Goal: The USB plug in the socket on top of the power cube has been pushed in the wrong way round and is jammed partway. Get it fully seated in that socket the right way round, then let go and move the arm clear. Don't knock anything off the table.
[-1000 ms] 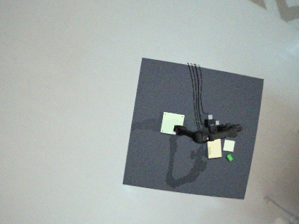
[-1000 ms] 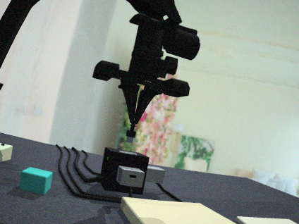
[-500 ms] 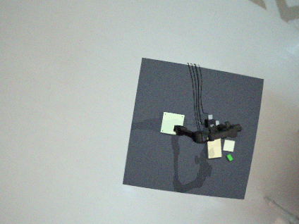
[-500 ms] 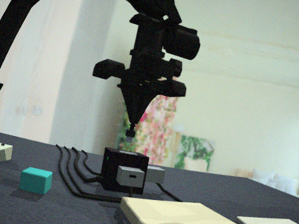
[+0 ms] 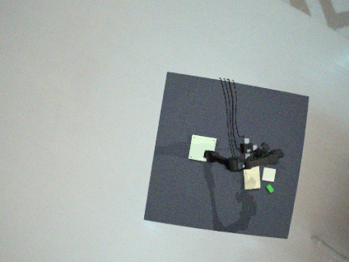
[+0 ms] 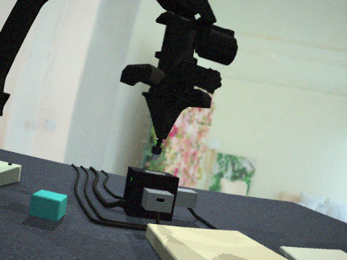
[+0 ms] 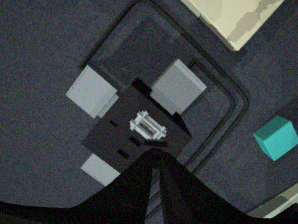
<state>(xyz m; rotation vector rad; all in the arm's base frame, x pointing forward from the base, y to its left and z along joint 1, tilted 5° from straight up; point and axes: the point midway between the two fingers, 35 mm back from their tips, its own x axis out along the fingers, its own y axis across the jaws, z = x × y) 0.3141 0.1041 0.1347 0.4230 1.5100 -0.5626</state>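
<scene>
The usb plug is 2 cm below my gripper tip. Also, from my gripper tip: cream slab: 10 cm ahead, 20 cm to the right, 13 cm below; then socket: 1 cm to the left, 7 cm below; then teal block: 13 cm behind, 13 cm to the right, 12 cm below.
</scene>
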